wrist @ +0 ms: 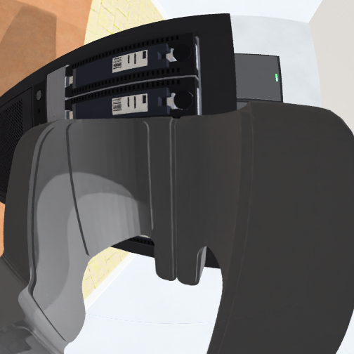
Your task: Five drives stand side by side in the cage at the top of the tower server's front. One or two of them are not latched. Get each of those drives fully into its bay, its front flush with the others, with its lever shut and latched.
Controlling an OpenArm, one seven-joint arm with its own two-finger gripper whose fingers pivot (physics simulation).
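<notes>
The tower server [216, 55] lies across the upper part of the wrist view, with its drive cage facing me. Two dark drives with white labels show at the top of the cage: the outermost drive [92, 68] and the one beside it [92, 108], partly covered at its lower edge. They look level with each other, with their levers lying along their fronts. My gripper [186, 202] is shut, its two fingers meeting with no thing seen between them, in front of the cage's middle. The fingers hide the middle drive and the other two; whether the fingers touch anything cannot be told.
A dark grey box [257, 77] with a green light stands beyond the server's top edge. The server's perforated lower front [15, 120] shows at the left. A brown surface [45, 30] and a yellow tiled area [117, 22] show at the upper left. Pale walls stand behind.
</notes>
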